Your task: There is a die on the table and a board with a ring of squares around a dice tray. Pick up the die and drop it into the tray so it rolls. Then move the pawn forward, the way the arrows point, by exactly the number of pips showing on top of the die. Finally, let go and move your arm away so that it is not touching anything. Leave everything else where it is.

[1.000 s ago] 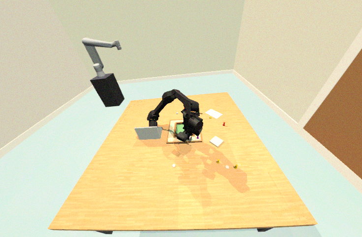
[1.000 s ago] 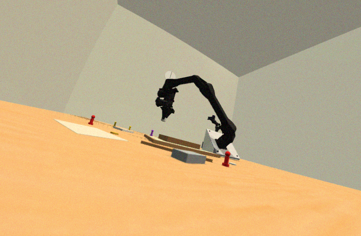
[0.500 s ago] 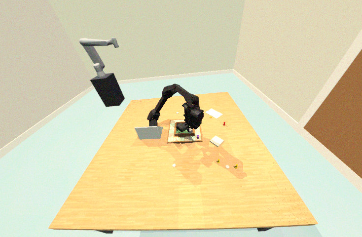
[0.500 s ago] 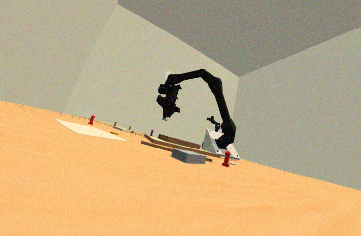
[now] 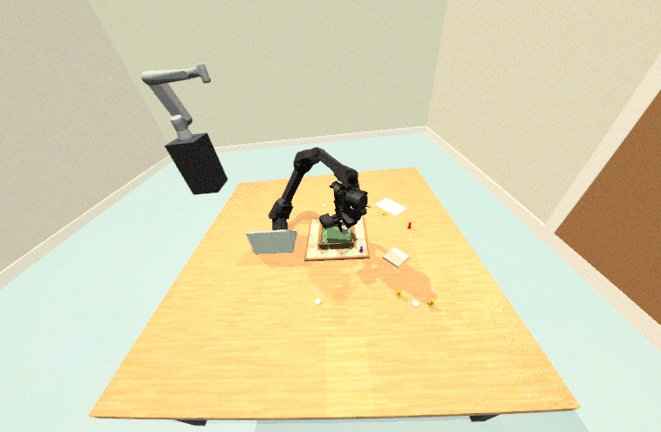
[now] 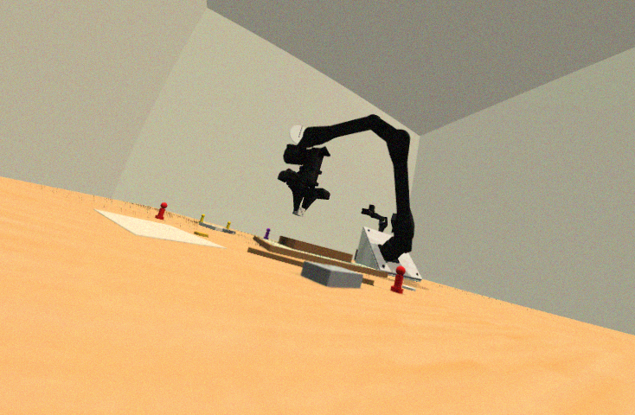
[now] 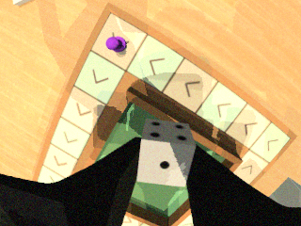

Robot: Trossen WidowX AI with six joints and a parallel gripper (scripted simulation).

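Now: the purple pawn 90 mm below my gripper tip, 70 mm ahead of it and 30 mm to the right of it. Round my gripper tip: white block 210 mm ahead, 110 mm below, 70 mm to the right; then white die right at my gripper tip; then green dice tray 110 mm below, 90 mm to the left, 40 mm behind.
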